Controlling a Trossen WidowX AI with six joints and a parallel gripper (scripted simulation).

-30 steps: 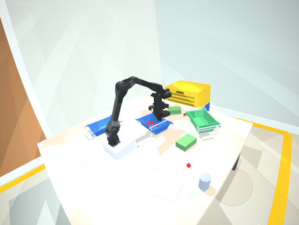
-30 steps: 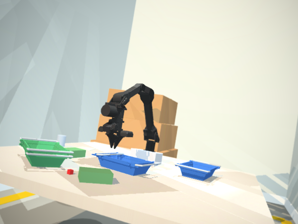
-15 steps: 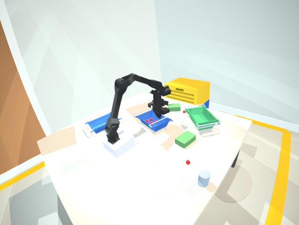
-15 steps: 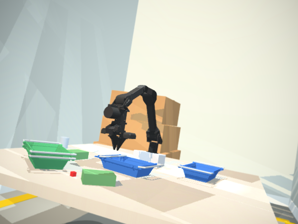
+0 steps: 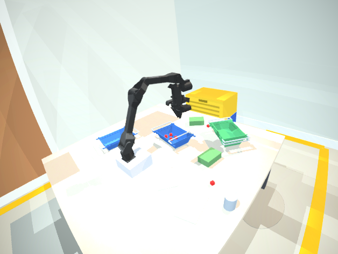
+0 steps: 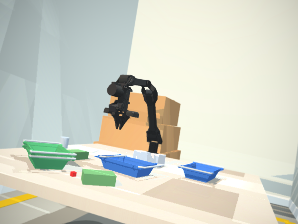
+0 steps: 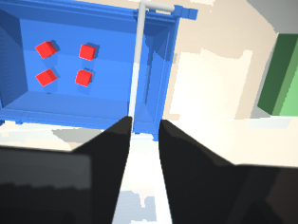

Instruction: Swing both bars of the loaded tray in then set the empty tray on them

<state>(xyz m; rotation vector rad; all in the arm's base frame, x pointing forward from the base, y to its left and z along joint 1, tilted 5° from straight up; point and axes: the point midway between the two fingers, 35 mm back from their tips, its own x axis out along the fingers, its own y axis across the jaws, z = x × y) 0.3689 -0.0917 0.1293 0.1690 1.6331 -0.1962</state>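
Right now my gripper tip is 250 mm past the blue tray, 420 mm to the right of it and 150 mm above it. Round my gripper tip: pale cylinder: 270 mm behind, 490 mm to the right, 160 mm below.
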